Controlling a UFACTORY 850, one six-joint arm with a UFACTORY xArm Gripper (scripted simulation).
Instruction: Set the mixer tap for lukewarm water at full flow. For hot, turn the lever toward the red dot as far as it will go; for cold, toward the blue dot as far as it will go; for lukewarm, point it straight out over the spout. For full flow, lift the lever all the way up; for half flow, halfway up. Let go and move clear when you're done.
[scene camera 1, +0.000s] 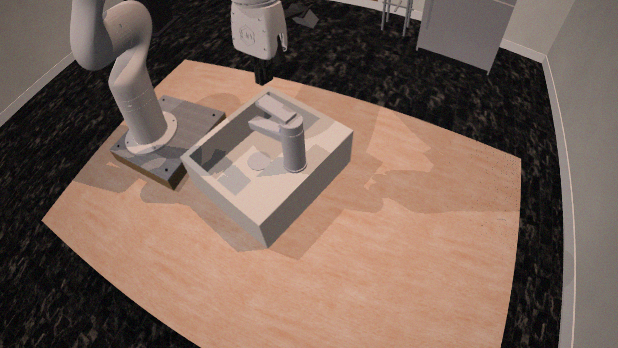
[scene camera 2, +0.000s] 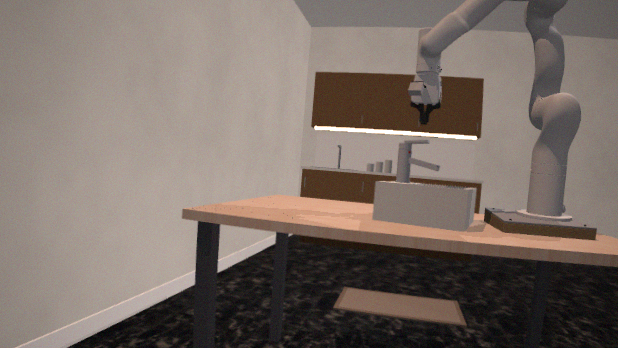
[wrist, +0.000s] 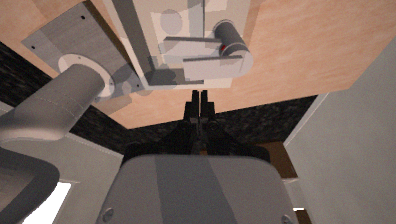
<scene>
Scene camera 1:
my gripper: 264, 81
pale sink basin: 234, 156
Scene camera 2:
my gripper: 423, 124
grey mixer tap: 404, 162
pale sink basin: 437, 206
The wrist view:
my gripper: 200, 99
grey mixer tap: 224, 34
</scene>
